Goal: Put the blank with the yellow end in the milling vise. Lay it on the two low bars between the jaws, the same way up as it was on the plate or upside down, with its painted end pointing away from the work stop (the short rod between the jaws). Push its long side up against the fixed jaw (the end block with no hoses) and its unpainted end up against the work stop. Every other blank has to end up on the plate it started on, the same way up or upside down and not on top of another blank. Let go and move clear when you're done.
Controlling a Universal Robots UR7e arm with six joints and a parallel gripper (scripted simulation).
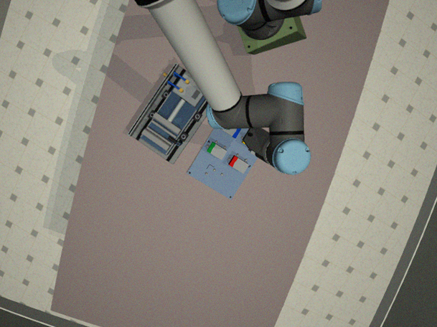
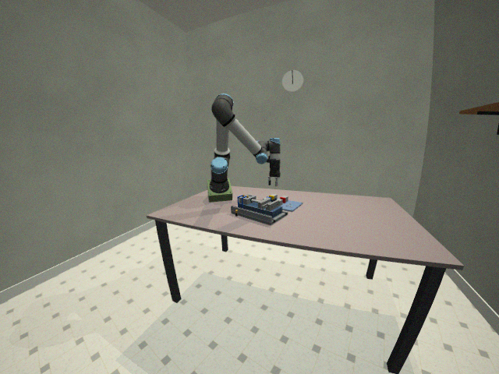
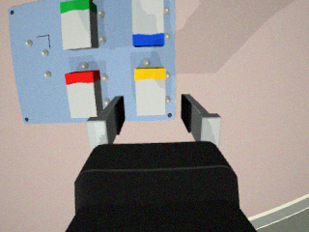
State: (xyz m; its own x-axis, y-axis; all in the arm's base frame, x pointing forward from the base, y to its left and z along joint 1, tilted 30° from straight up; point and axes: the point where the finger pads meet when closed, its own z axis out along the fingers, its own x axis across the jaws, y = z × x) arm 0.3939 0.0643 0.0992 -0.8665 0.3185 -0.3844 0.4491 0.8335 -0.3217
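Right now my hand is 11 cm above the yellow-ended blank. From my hand the other things lie so: plate (13 cm below, 8 cm to the right, 6 cm ahead); blue-ended blank (11 cm below, 8 cm to the right, 4 cm behind); red-ended blank (11 cm below, 8 cm ahead, 4 cm to the right).
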